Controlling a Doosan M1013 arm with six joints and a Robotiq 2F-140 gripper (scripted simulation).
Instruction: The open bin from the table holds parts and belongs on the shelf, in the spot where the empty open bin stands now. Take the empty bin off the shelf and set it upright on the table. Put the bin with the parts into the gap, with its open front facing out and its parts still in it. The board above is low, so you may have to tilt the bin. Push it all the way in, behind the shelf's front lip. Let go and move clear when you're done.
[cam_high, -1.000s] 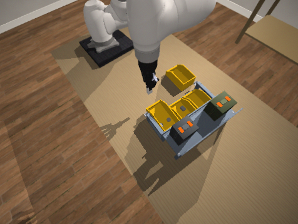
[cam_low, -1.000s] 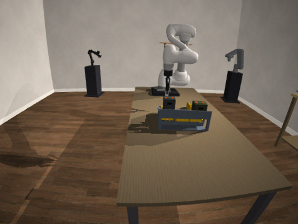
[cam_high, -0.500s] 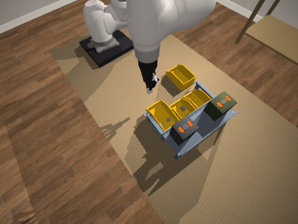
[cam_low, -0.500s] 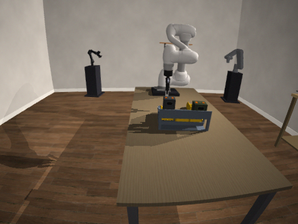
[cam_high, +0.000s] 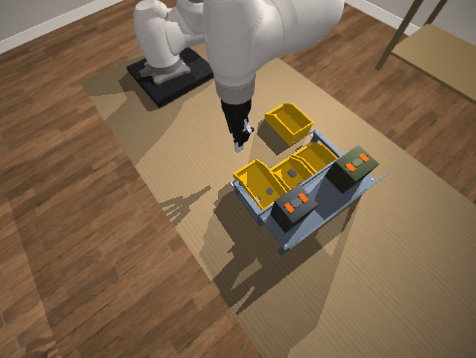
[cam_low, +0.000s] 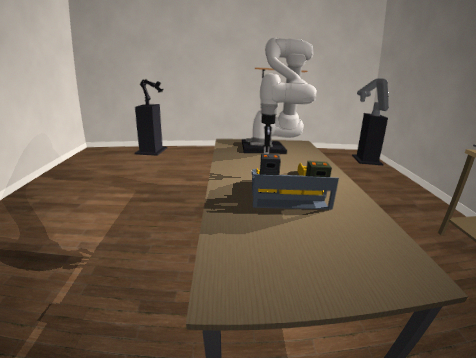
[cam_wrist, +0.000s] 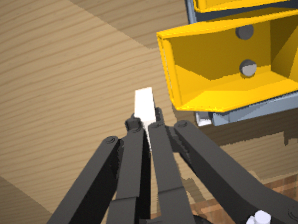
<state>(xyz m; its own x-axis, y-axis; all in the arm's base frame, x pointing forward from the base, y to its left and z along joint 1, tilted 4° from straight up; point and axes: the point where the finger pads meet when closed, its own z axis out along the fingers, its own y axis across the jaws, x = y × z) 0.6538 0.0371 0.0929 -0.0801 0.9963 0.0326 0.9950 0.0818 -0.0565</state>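
Right now the shelf lip is 7 cm ahead of my hand, 12 cm to the left of it and 15 cm below it. From my hand the other things lie so: dark grey box: 27 cm ahead, 2 cm to the left; then green box: 25 cm ahead, 25 cm to the left, 1 cm below.
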